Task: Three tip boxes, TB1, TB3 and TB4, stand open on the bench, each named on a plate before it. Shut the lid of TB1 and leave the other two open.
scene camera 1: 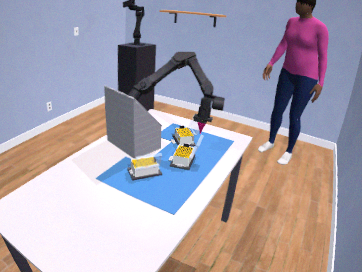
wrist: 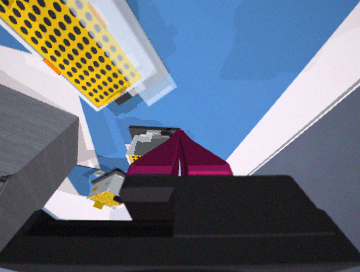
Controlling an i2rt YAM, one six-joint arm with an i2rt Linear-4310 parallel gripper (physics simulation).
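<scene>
TB1, a white tip box with a yellow perforated top, stands farthest back on the mat. Its clear lid is raised and slants along one long side, overlapping the edge of the yellow top in the wrist view. A middle box has its clear lid up. A front box also stands open. No name plate is legible, so I cannot tell which of these two is TB3. My gripper is shut and empty, its magenta tips low beside TB1's lid side.
A blue mat lies under the boxes on the white table. A tall grey block stands left of the boxes, near the arm's base. A person stands beyond the table's right side.
</scene>
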